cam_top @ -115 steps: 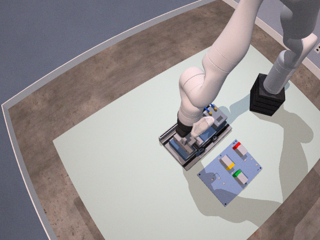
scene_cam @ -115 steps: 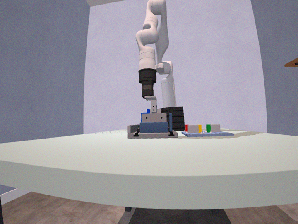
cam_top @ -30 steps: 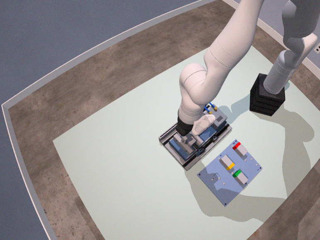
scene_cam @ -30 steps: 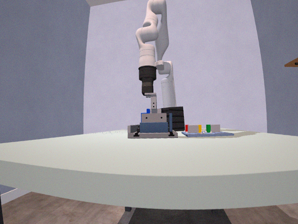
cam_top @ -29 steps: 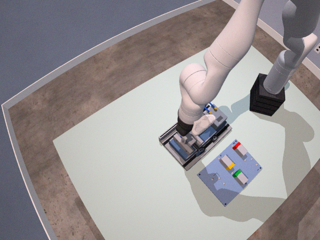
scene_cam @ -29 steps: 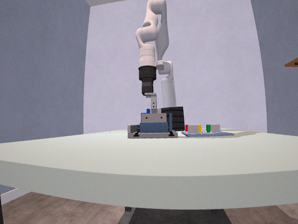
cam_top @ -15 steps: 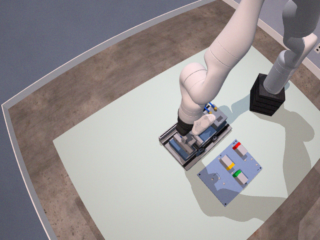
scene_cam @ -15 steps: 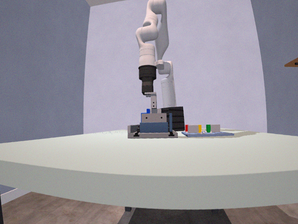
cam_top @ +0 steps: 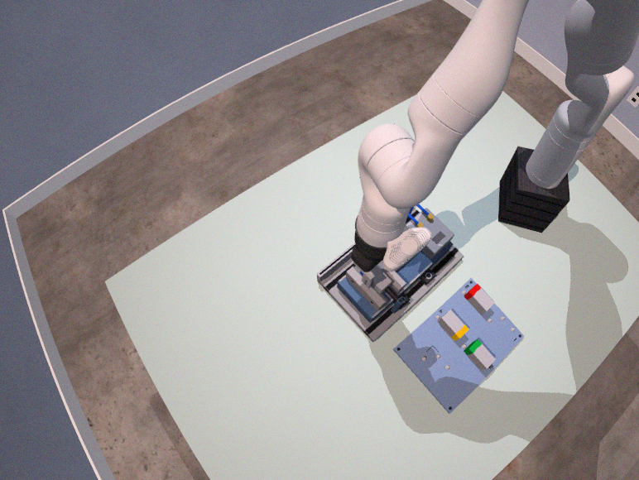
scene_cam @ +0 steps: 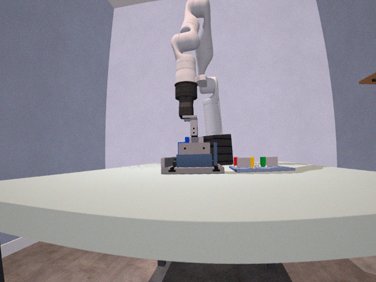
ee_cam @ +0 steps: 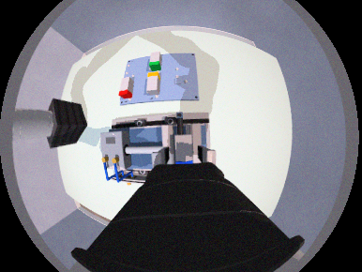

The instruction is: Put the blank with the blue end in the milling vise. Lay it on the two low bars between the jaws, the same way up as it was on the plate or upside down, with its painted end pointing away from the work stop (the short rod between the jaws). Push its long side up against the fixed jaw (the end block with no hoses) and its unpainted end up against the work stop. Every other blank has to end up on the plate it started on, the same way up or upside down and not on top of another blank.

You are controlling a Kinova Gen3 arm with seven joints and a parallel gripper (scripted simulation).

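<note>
Right now the blank with blue end is 4 cm below my hand. Round my hand: vise (7 cm behind, 1 cm to the left, 10 cm below); then blank with yellow end (5 cm behind, 19 cm to the left, 11 cm below); then fixed jaw (3 cm ahead, 6 cm below).
</note>
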